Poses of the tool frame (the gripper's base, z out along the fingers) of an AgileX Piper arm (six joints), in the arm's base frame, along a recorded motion.
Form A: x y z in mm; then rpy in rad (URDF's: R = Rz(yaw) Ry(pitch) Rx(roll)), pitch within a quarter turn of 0, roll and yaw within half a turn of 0.
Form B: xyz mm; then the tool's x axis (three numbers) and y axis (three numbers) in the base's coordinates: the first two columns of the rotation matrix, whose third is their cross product. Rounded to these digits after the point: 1 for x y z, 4 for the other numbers.
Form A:
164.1, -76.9, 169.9, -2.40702, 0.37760, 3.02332
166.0, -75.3, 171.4, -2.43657, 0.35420, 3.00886
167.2, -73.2, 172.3, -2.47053, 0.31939, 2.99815
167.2, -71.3, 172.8, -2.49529, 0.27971, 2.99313
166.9, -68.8, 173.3, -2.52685, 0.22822, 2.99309
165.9, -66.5, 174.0, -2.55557, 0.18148, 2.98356
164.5, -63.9, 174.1, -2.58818, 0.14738, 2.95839
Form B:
164.1, -76.9, 169.9, -0.9231, 0.1097, -0.3687, 0.3330, 0.7078, -0.6231
166.0, -75.3, 171.4, -0.9297, 0.1241, -0.3468, 0.3236, 0.7252, -0.6078
167.2, -73.2, 172.3, -0.9397, 0.1357, -0.3140, 0.3052, 0.7472, -0.5904
167.2, -71.3, 172.8, -0.9506, 0.1422, -0.2761, 0.2825, 0.7649, -0.5788
166.9, -68.8, 173.3, -0.9633, 0.1441, -0.2262, 0.2499, 0.7886, -0.5618
165.9, -66.5, 174.0, -0.9713, 0.1548, -0.1805, 0.2297, 0.8071, -0.5440
164.5, -63.9, 174.1, -0.9726, 0.1802, -0.1468, 0.2309, 0.8224, -0.5199

